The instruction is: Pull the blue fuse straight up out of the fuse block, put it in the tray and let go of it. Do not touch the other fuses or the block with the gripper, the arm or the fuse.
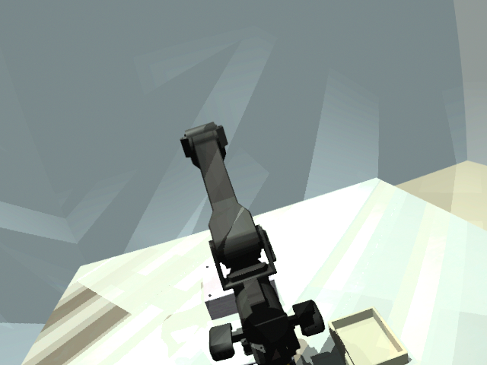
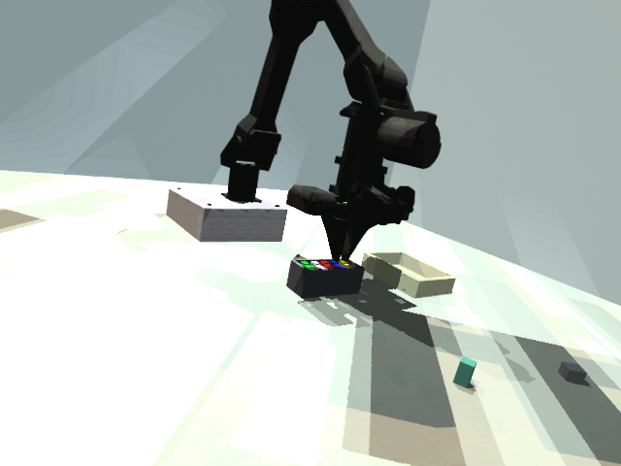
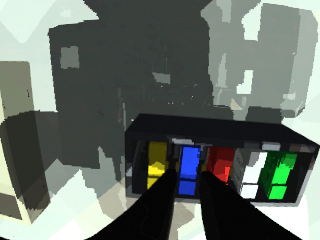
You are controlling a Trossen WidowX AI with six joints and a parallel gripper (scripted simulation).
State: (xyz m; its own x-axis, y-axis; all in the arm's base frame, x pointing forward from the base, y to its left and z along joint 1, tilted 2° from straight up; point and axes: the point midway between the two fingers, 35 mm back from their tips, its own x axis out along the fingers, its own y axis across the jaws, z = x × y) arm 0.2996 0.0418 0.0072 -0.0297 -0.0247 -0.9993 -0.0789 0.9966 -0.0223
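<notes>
Right now my gripper tip is 20 mm above the blue fuse. Round my gripper tip: teal block 250 mm ahead, 10 mm to the left, 30 mm below; grey block 290 mm ahead, 170 mm to the left, 40 mm below.
</notes>
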